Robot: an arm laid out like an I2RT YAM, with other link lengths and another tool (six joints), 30 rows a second.
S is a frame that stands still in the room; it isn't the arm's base.
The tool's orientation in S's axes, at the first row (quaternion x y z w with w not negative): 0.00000 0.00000 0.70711 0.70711
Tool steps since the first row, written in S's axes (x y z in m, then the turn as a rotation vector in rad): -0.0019 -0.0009 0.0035 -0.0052 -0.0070 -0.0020; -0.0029 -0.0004 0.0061 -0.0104 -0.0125 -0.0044; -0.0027 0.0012 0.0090 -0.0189 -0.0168 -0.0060; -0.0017 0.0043 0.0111 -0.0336 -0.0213 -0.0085; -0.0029 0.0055 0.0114 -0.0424 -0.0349 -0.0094; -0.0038 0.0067 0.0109 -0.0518 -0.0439 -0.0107
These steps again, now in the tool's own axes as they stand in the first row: -0.0009 0.0019 0.0035 -0.0070 0.0052 -0.0020; -0.0004 0.0029 0.0061 -0.0125 0.0104 -0.0044; 0.0012 0.0027 0.0090 -0.0168 0.0189 -0.0060; 0.0043 0.0017 0.0111 -0.0213 0.0336 -0.0085; 0.0055 0.0029 0.0114 -0.0349 0.0424 -0.0094; 0.0067 0.0038 0.0109 -0.0439 0.0518 -0.0107
